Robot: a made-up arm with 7 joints.
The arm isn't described. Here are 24 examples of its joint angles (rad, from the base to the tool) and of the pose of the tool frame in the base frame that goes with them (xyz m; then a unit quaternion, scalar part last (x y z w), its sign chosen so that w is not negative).
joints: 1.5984 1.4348 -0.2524 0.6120 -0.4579 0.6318 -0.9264
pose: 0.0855 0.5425 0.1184 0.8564 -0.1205 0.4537 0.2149
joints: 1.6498 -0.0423 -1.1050 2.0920 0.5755 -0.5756 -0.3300
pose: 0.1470 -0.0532 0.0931 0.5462 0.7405 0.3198 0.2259
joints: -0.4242 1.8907 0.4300 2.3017 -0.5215 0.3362 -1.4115
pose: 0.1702 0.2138 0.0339 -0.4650 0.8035 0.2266 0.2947
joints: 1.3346 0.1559 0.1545 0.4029 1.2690 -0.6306 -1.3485
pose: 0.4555 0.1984 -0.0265 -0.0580 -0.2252 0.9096 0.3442
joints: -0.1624 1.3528 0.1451 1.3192 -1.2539 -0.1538 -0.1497
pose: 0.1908 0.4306 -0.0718 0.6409 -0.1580 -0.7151 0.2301
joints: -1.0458 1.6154 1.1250 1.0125 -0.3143 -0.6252 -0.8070
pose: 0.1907 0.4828 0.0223 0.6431 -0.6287 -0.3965 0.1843
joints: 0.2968 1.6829 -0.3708 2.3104 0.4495 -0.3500 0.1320
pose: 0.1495 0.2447 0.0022 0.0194 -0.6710 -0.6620 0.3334
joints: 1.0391 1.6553 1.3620 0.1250 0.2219 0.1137 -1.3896
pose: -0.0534 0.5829 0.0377 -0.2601 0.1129 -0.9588 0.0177
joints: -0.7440 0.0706 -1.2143 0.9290 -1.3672 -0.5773 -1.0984
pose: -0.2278 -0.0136 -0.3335 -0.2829 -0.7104 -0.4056 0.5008
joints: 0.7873 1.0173 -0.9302 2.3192 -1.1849 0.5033 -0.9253
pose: 0.1841 0.1551 -0.0544 -0.5543 0.7812 0.1446 0.2483
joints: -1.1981 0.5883 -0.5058 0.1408 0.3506 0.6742 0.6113
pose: -0.3631 0.3648 -0.1695 0.0363 0.7627 0.0762 0.6412
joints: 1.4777 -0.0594 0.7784 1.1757 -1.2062 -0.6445 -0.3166
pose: 0.3636 0.2296 0.1037 0.4854 -0.8572 0.1620 0.0584
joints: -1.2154 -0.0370 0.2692 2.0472 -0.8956 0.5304 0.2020
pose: -0.0979 0.1581 -0.2269 0.2944 -0.0443 -0.2992 0.9065
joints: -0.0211 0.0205 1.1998 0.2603 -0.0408 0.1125 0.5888
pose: 0.0096 0.1747 -0.4655 -0.1856 -0.2114 0.5055 0.8157
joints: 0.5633 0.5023 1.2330 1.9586 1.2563 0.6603 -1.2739
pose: 0.0942 0.3643 -0.0294 0.0133 -0.5835 0.7677 0.2646
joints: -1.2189 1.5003 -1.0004 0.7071 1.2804 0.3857 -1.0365
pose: -0.1096 0.5293 -0.1182 0.6966 0.3587 -0.3952 0.4795
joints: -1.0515 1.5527 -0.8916 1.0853 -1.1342 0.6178 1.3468
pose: -0.0728 0.4745 -0.1751 0.0781 0.8203 -0.5416 0.1666
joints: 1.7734 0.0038 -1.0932 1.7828 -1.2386 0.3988 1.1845
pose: 0.1981 -0.0652 0.1364 0.6147 -0.5047 -0.6039 0.0516
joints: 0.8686 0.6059 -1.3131 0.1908 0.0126 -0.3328 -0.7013
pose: 0.3178 0.3510 -0.2556 0.5522 -0.5085 -0.3768 0.5427
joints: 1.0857 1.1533 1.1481 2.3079 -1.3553 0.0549 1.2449
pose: -0.0397 0.2860 0.0926 0.8633 -0.3037 0.2132 0.3421
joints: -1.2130 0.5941 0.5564 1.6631 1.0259 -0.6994 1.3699
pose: -0.0712 0.3434 -0.2149 -0.2956 -0.6245 -0.2985 0.6584
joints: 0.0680 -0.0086 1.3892 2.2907 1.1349 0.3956 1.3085
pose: 0.0370 0.2683 -0.1263 -0.1487 -0.9410 -0.2013 0.2278
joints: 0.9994 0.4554 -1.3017 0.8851 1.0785 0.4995 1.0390
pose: 0.3805 0.1498 -0.1936 -0.4858 -0.2073 -0.3764 0.7611
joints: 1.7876 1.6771 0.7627 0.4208 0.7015 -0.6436 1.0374
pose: -0.1176 0.5614 0.0372 -0.4735 0.8448 -0.1304 0.2124
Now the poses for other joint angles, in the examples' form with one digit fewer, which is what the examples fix.
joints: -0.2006 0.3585 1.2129 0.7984 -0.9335 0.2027 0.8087
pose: -0.015 0.390 -0.339 0.120 -0.068 0.073 0.988
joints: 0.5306 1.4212 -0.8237 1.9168 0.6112 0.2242 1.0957
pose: 0.202 0.285 -0.080 -0.256 -0.239 -0.649 0.675
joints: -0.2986 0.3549 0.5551 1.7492 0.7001 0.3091 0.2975
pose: 0.115 0.296 -0.219 -0.075 -0.654 0.140 0.739
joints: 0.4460 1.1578 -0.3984 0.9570 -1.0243 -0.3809 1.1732
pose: 0.235 0.441 -0.126 0.190 0.192 -0.723 0.636
